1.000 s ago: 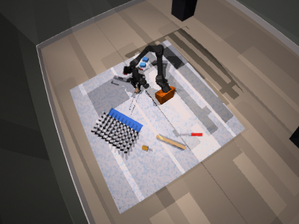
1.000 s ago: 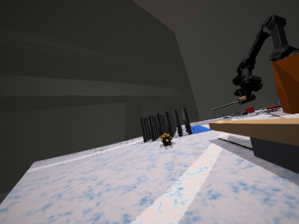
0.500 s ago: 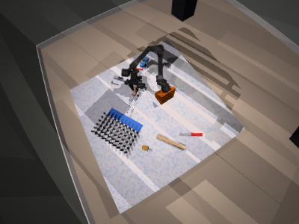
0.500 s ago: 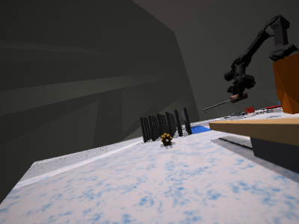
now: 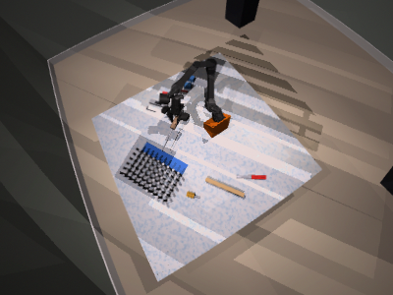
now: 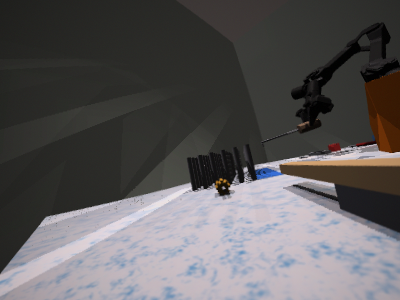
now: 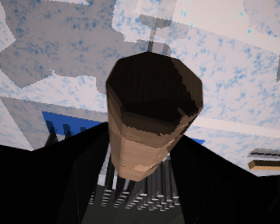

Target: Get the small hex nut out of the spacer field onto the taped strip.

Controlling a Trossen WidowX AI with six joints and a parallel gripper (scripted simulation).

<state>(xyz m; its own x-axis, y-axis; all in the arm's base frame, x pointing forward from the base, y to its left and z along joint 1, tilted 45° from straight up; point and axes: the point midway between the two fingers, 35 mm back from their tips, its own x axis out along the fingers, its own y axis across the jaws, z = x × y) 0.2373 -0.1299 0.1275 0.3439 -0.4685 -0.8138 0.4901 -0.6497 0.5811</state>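
The blue taped strip lies 200 mm ahead of my gripper tip, 100 mm to the left of it and 140 mm below it. The rest, counted from my gripper tip: yellow knobbly object 200 mm ahead, 440 mm to the left, 120 mm below; red cube 100 mm behind, 330 mm to the right, 120 mm below; grey bar 10 mm behind, 300 mm to the right, 120 mm below.
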